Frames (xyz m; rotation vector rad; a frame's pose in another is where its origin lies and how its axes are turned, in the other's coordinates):
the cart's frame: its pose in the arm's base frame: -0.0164 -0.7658 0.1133 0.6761 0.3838 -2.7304
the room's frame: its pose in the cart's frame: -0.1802 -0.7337 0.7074 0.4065 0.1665 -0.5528
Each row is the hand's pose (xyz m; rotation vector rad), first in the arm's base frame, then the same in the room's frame.
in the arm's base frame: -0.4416 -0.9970 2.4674 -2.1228 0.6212 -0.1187
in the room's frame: -1.0473 0.4926 1.2283 0.5820 2.3306 -0.9245
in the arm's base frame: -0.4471 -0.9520 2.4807 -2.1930 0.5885 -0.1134
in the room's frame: -1.0353 0.4504 1.2459 0.5118 2.3611 -0.8674
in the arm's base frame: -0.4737 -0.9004 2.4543 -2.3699 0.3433 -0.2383
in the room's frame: -0.9832 0.4137 1.2428 0.1899 2.5111 -0.8306
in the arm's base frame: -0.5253 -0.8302 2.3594 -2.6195 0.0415 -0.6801
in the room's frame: -0.8684 0.3761 1.1983 -0.2687 2.8833 -0.6857
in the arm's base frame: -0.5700 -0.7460 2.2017 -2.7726 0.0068 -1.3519
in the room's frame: -0.7199 0.3309 1.0990 0.4351 -2.8060 0.2631
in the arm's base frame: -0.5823 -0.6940 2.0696 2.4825 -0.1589 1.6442
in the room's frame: -0.6210 0.3024 1.0004 0.3315 -2.5340 -0.0139
